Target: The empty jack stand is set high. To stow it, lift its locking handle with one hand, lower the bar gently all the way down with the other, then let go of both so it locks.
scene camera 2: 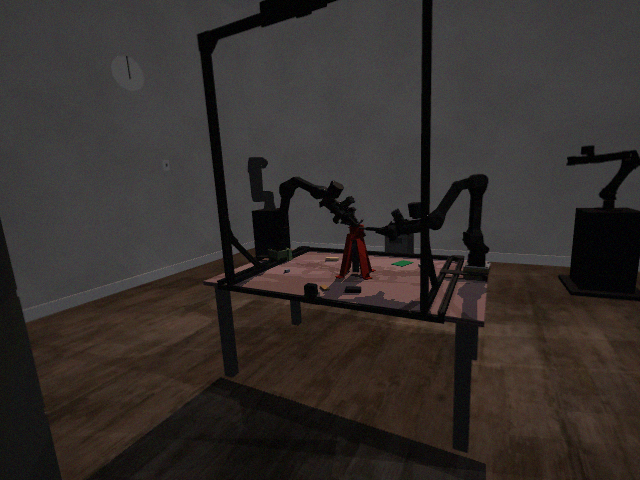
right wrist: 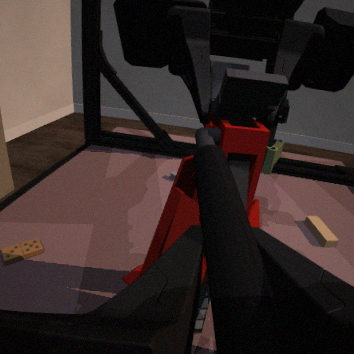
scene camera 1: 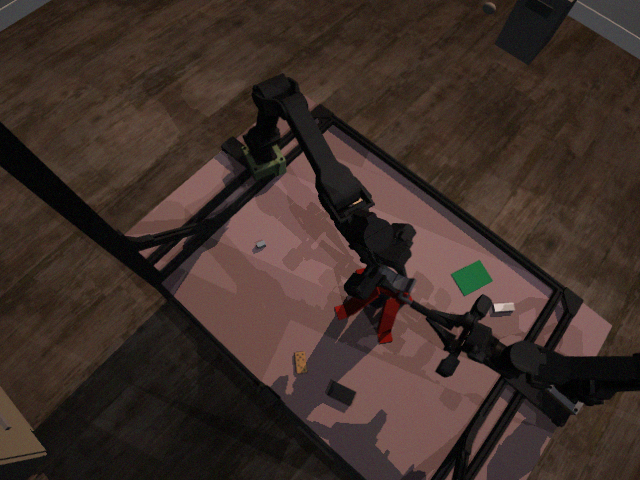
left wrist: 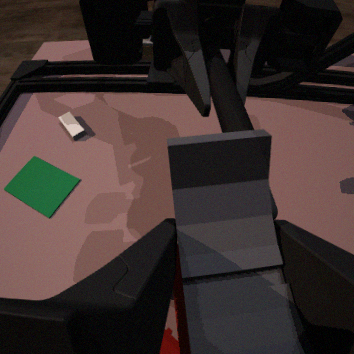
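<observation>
The red jack stand stands upright near the table's middle. Its grey bar is low, with its stepped top close above the red frame. My left gripper is shut on the bar's top, one finger on each side. The black locking handle sticks out sideways from the stand's top. My right gripper is shut on the handle's outer part. The ratchet teeth inside the frame are mostly hidden.
A green square and a white block lie beyond the stand. A domino and a dark block lie at the near side. Black frame bars edge the table.
</observation>
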